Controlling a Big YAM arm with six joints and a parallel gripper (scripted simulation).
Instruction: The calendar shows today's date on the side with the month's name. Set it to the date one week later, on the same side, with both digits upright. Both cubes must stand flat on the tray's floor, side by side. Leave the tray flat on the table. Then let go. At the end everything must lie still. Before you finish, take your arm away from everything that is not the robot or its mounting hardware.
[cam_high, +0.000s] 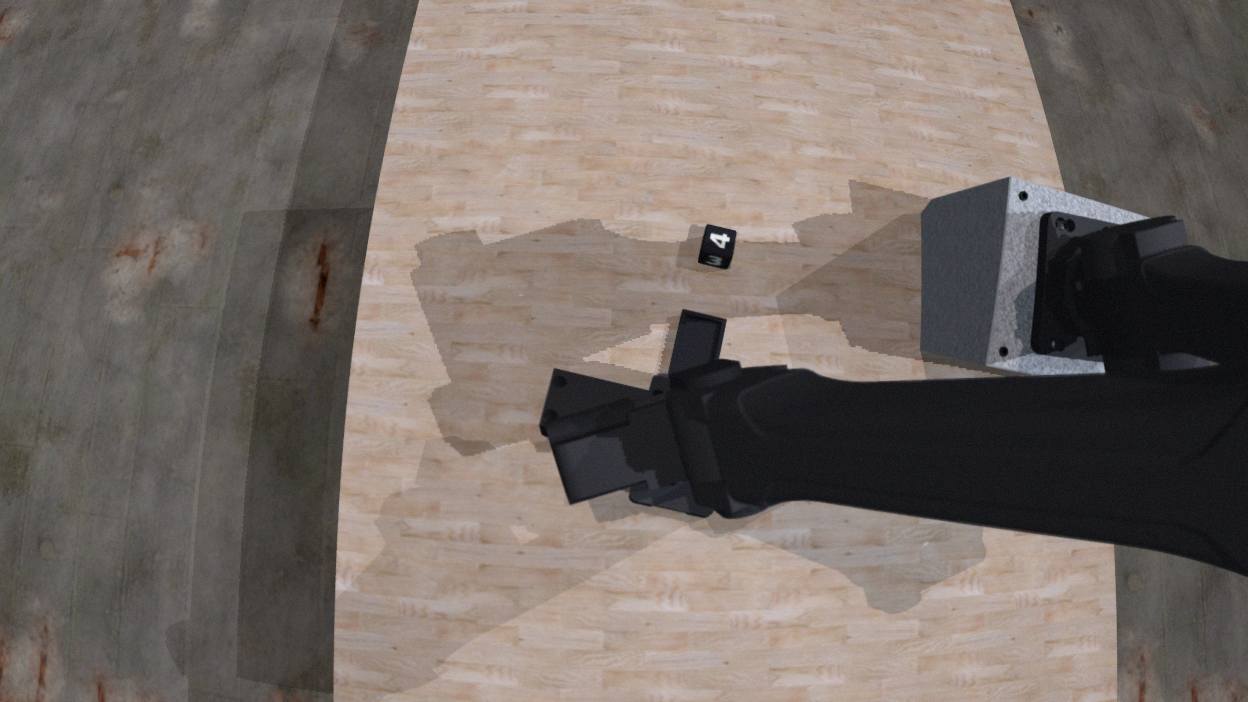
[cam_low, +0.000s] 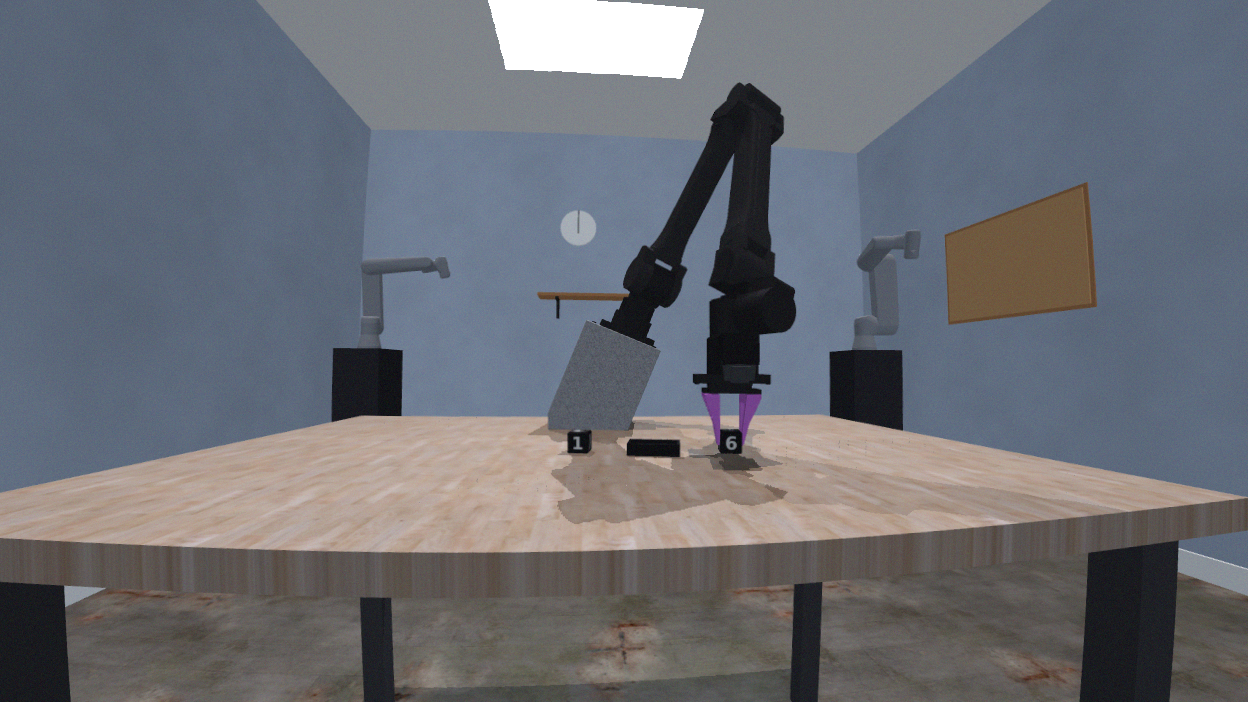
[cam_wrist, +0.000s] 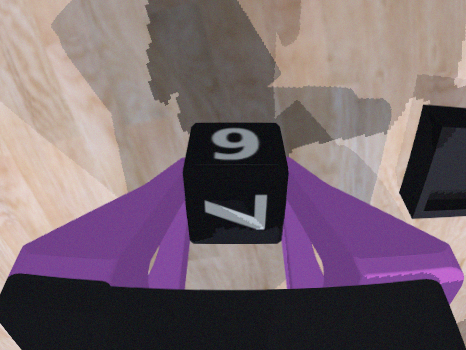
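My hand is right at the black cube. Also, from my hand: black tray 110 mm to the right, 10 mm below, 10 mm behind.
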